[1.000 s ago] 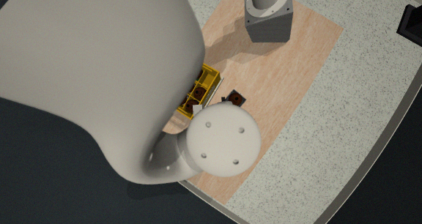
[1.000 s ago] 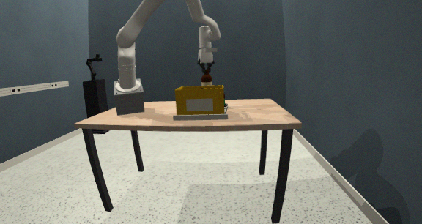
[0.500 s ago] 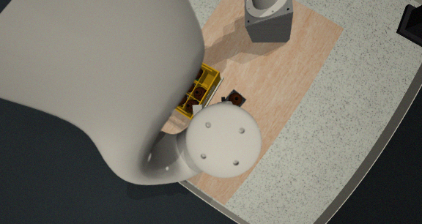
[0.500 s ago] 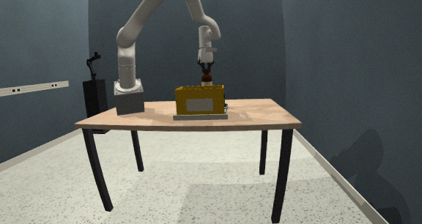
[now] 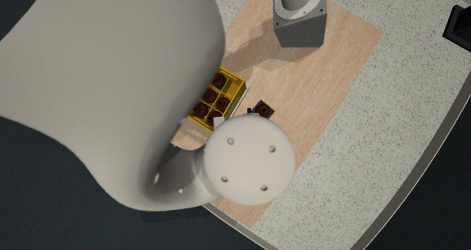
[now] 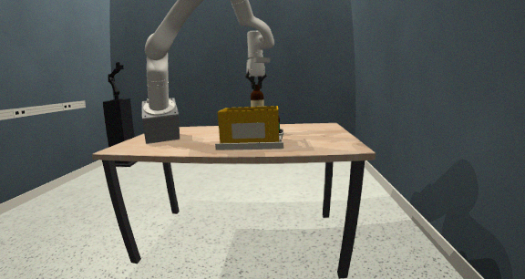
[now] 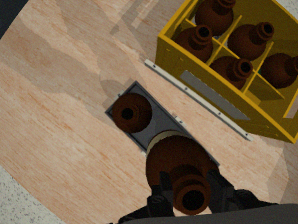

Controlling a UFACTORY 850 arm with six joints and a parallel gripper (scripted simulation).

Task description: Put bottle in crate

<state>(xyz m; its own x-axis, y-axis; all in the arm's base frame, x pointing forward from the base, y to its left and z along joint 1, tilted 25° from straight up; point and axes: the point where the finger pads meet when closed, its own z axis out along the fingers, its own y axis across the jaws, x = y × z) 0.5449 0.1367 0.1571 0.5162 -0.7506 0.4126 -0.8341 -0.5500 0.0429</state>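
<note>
The brown bottle is 7 cm below my hand. From my hand the other things lie so: dark tray 27 cm below; yellow crate 4 cm behind, 22 cm to the right, 20 cm below.
</note>
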